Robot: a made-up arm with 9 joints.
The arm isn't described. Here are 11 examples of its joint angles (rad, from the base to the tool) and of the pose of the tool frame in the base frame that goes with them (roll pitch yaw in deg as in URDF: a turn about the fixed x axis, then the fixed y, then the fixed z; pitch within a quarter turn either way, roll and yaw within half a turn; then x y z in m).
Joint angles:
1: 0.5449 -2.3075 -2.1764 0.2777 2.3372 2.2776 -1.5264 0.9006 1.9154
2: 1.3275 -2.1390 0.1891 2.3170 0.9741 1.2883 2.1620 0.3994 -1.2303
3: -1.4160 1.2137 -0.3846 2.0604 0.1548 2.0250 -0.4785 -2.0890 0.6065
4: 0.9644 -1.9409 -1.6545 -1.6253 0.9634 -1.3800 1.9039 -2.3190 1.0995
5: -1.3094 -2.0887 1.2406 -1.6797 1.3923 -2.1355 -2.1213 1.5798 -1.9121
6: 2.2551 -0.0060 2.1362 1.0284 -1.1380 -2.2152 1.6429 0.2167 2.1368
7: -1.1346 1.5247 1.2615 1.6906 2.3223 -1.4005 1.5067 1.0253 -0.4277
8: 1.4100 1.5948 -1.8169 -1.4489 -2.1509 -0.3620 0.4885 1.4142 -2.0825
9: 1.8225 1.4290 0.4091 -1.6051 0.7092 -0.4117 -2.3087 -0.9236 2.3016
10: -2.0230 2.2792 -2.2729 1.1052 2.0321 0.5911 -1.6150 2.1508 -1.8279
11: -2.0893 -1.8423 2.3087 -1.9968 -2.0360 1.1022 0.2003 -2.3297 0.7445
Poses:
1: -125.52 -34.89 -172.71 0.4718 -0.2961 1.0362
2: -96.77 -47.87 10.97 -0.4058 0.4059 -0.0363
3: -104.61 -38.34 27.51 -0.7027 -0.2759 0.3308
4: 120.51 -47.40 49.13 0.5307 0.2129 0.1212
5: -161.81 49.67 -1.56 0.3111 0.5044 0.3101
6: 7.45 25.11 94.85 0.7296 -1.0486 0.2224
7: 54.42 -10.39 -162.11 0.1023 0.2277 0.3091
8: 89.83 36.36 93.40 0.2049 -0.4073 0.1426
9: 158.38 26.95 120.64 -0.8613 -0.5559 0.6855
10: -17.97 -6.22 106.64 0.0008 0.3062 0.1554
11: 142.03 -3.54 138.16 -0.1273 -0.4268 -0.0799
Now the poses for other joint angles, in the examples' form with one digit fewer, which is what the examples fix.
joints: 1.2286 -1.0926 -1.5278 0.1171 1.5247 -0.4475 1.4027 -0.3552 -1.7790
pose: 77.7 12.1 102.7 0.603 -0.831 0.452
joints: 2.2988 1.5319 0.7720 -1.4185 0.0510 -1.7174 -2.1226 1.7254 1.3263
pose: 22.1 9.7 169.8 -0.351 -0.030 -0.069
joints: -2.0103 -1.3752 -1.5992 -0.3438 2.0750 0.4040 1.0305 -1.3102 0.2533
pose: -24.3 -15.9 171.3 0.832 0.787 -0.219
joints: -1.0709 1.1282 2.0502 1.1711 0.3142 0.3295 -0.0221 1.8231 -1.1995
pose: -52.9 62.2 -119.6 -0.049 0.047 -0.260
